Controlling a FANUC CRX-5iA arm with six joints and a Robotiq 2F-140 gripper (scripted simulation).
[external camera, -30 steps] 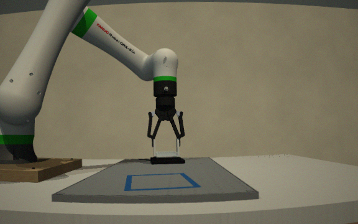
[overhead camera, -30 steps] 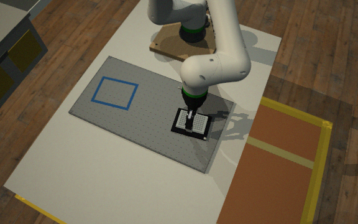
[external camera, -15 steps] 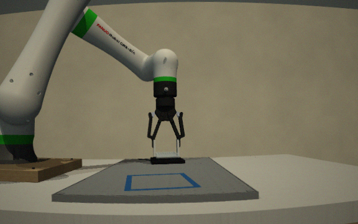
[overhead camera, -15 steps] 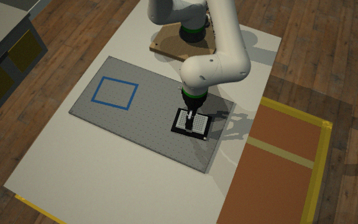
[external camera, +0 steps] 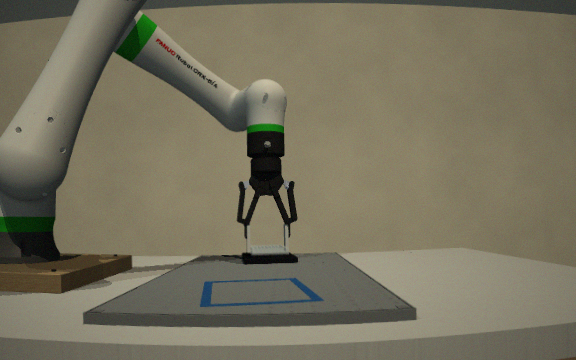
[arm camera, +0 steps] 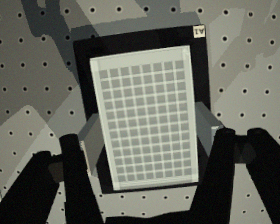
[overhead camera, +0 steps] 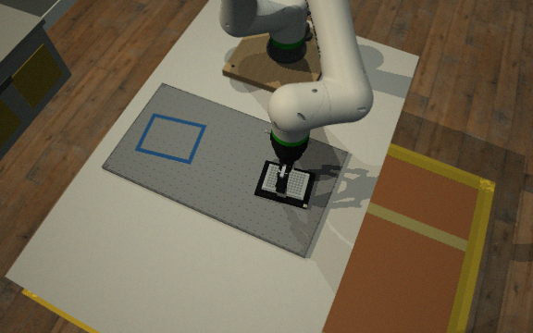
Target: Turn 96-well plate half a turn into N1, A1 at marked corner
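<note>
The 96-well plate is 20 mm below my hand. Also, from my hand: A1 mark 90 mm to the left, 30 mm below, 30 mm ahead.
</note>
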